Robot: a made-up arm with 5 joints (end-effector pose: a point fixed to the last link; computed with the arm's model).
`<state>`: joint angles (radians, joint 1 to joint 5).
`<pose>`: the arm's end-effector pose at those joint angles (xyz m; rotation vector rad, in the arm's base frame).
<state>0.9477 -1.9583 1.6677 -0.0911 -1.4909</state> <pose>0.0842 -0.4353 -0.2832 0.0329 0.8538 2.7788</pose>
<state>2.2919 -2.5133 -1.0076 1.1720 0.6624</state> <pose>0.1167 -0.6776 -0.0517 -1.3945 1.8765 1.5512</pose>
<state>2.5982 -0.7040 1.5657 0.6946 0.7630</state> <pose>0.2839 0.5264 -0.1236 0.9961 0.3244 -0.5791</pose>
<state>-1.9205 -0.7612 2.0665 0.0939 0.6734</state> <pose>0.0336 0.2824 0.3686 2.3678 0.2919 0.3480</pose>
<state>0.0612 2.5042 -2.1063 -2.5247 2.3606</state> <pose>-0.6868 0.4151 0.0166 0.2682 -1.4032 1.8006</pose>
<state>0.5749 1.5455 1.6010 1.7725 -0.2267</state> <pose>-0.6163 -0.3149 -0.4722 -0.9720 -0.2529 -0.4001</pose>
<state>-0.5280 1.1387 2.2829 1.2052 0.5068</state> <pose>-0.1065 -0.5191 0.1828 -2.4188 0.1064 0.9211</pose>
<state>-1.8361 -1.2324 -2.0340 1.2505 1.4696</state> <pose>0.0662 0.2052 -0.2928 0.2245 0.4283 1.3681</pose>
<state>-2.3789 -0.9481 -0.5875 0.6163 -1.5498</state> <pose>0.5596 -0.3612 0.0727 -0.6562 -1.4294 -0.6286</pose>
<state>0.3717 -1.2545 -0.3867 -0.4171 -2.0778</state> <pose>0.8166 -0.0845 -0.1116 1.5296 -0.4206 -1.3293</pose>
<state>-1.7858 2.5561 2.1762 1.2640 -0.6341</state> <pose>-0.3232 0.3247 0.5589 -2.7383 0.9908 0.6020</pose>
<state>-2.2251 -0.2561 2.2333 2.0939 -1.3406</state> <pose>0.5131 0.3168 0.5558 0.7168 -2.2549 1.7874</pose>
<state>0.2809 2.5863 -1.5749 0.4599 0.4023</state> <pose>-0.2992 0.2555 0.5161 0.5674 2.2247 -1.6806</pose>
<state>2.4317 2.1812 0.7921 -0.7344 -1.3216</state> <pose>-0.4619 0.3797 -0.5285 0.7874 0.1482 1.7858</pose>
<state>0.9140 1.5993 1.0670 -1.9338 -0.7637</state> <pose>-0.3047 -0.0030 -0.7790 0.4708 0.9734 2.4086</pose>
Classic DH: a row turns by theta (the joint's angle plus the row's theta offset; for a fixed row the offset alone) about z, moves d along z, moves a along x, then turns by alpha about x. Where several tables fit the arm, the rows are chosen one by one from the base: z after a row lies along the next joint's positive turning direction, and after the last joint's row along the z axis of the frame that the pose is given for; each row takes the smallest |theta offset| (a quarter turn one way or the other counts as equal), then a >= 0, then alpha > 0; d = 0 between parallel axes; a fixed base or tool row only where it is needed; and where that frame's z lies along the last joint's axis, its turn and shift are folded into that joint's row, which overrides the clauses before.
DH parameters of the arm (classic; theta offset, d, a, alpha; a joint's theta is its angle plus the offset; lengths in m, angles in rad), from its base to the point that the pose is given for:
base (fixed): 1.5708 0.0405 0 1.5708
joint 1: 1.5708 -0.0299 0.0827 1.5708
joint 2: 0 -0.0792 -0.3498 1.5708
joint 3: -1.5708 -0.3757 0.0744 1.5708
joint 4: 1.3521 0 0.3061 3.1416
joint 5: 1.2218 0 0.0515 0
tool (fixed): 1.7012 -0.4563 0 0

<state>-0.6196 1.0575 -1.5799 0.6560 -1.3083</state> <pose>-0.2340 0.2517 -0.2547 0.0945 1.3961 -2.6974</pose>
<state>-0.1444 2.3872 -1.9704 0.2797 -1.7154</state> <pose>-0.1852 0.3787 0.1970 0.5320 -1.1618 1.4824</pose>
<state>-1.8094 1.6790 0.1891 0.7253 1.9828</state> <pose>-0.8496 0.0427 0.1473 -0.3521 1.7214 -0.5163</pose>
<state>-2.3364 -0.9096 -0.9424 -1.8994 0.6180</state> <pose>0.9985 -0.0757 -0.0457 0.4135 -1.5553 -2.2020</pose>
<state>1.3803 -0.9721 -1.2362 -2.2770 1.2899</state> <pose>0.8873 -0.1326 0.3543 1.9775 2.2905 -0.7199</pose>
